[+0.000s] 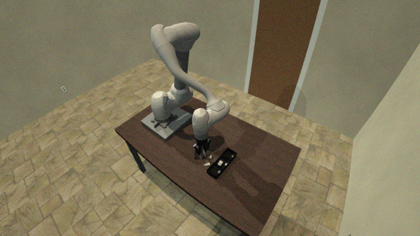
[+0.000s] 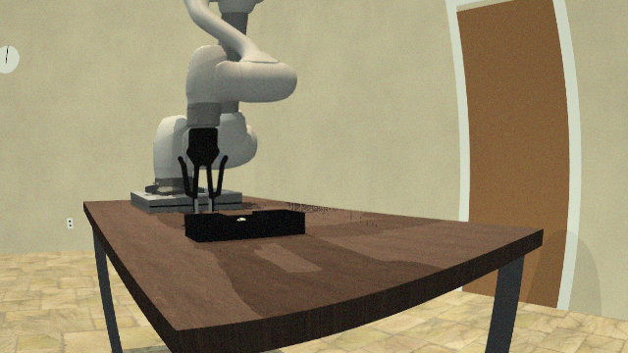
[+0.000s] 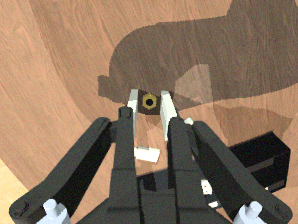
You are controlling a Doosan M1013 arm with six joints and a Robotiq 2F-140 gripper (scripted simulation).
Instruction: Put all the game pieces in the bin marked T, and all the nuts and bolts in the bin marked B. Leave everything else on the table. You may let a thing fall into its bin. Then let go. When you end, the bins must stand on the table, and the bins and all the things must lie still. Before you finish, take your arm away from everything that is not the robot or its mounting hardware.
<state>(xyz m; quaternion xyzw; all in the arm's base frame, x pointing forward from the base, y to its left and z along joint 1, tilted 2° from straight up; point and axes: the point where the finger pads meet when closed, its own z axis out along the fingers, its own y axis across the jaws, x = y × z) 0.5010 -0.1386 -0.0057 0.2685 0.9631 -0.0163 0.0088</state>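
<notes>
My gripper is now 30 mm above the gold ring-shaped nut. Also, from my hand: white domino (150 mm ahead, 10 mm below); black bin (160 mm ahead, 10 mm to the left, 10 mm below); dark piece (150 mm ahead, 20 mm to the left, 20 mm below).
</notes>
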